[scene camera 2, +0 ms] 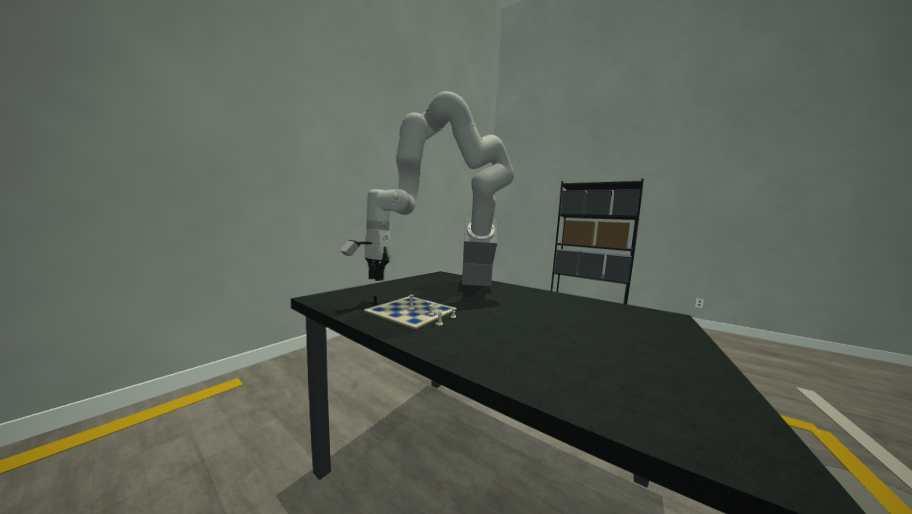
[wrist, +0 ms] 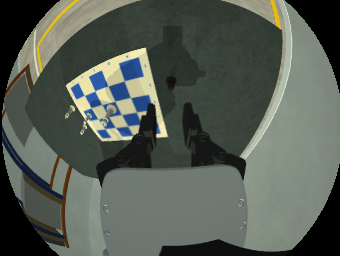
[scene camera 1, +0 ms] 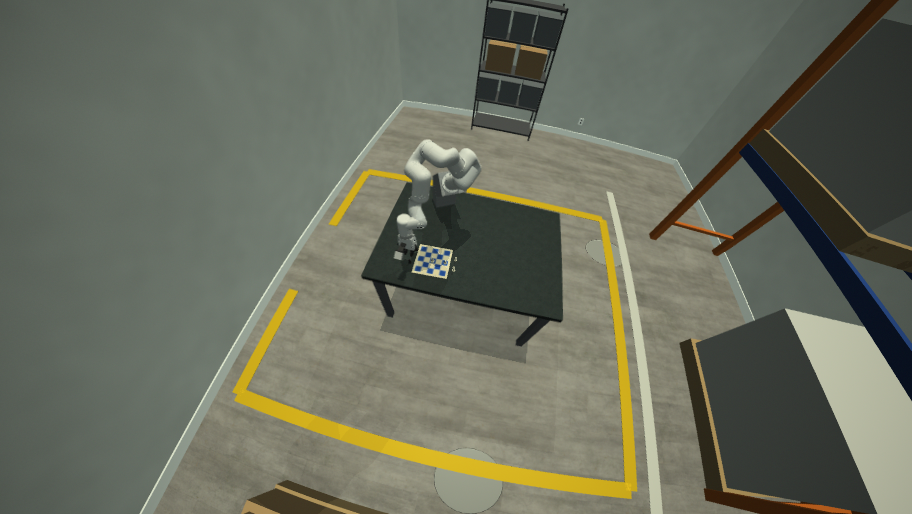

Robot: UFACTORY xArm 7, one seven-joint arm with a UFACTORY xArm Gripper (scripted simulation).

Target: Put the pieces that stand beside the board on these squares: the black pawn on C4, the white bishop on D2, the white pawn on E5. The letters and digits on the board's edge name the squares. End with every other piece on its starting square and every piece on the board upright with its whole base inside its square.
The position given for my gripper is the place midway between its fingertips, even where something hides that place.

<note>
I see my gripper (scene camera 2: 376, 279).
My gripper also shows in the wrist view (wrist: 169, 112).
</note>
